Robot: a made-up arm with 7 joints. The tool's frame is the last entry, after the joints.
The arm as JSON. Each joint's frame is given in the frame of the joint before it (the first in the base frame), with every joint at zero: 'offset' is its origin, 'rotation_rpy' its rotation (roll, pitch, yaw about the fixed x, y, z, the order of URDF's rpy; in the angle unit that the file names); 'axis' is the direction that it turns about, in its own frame. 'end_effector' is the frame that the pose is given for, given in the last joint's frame.
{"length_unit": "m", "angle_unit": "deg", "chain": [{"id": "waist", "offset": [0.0, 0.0, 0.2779], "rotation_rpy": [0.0, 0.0, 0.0], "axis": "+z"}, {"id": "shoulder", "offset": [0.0, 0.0, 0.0], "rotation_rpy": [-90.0, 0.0, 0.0], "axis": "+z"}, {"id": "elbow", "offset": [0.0, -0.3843, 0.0], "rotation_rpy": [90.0, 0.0, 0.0], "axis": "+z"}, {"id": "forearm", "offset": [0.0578, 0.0, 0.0], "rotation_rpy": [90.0, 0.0, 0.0], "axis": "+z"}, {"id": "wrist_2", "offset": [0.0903, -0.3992, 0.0], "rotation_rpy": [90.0, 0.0, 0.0], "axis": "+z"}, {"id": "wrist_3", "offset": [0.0, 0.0, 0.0], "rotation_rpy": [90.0, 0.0, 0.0], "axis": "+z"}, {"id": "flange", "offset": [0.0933, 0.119, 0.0], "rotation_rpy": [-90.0, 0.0, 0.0], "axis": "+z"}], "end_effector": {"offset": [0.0, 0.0, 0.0], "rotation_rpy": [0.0, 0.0, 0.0]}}
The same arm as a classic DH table. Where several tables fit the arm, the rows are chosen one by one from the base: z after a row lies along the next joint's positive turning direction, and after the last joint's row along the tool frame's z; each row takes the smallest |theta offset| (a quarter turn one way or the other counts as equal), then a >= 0, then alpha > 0; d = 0 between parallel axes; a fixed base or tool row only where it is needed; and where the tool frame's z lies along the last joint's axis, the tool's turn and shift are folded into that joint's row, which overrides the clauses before.
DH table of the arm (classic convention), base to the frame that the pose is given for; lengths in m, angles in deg. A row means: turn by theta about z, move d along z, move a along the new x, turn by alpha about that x. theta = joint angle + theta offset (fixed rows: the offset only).
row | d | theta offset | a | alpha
waist | 0.2779 | 0.00 | 0.0000 | -90.00
shoulder | 0.0000 | 0.00 | 0.0000 | 90.00
elbow | 0.3843 | 0.00 | 0.0578 | 90.00
forearm | 0.0000 | 0.00 | 0.0903 | 90.00
wrist_2 | 0.3992 | 0.00 | 0.0000 | 90.00
wrist_3 | 0.0000 | 0.00 | 0.0933 | -90.00
flange | 0.1190 | 0.00 | 0.0000 | 0.00

